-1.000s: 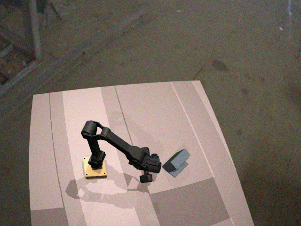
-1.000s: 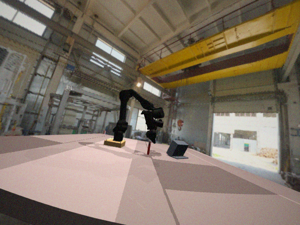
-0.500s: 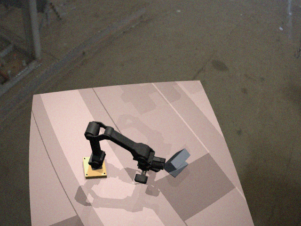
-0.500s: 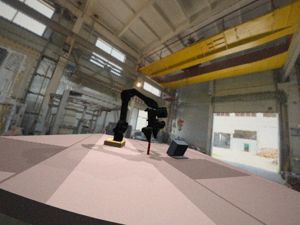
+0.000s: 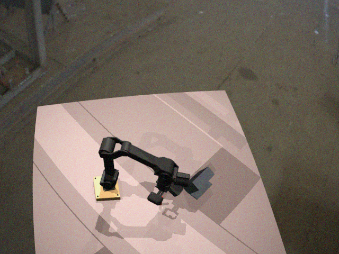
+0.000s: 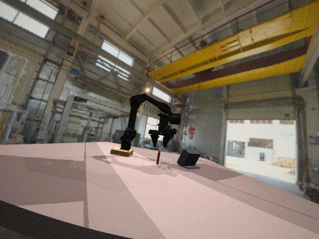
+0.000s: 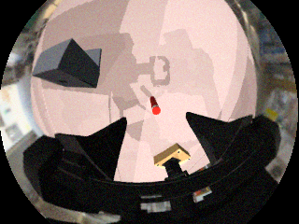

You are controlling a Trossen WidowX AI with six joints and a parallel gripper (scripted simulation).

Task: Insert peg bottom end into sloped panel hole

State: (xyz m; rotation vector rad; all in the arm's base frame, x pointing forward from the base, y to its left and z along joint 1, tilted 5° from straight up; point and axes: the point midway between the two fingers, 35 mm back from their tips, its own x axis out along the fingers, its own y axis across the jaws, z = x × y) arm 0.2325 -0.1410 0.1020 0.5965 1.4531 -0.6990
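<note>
Now: gripper tip 4 cm above the red peg. Also, from my gripper tip: sloped grey panel (22 cm ahead, 5 cm to the left, 4 cm below).
</note>
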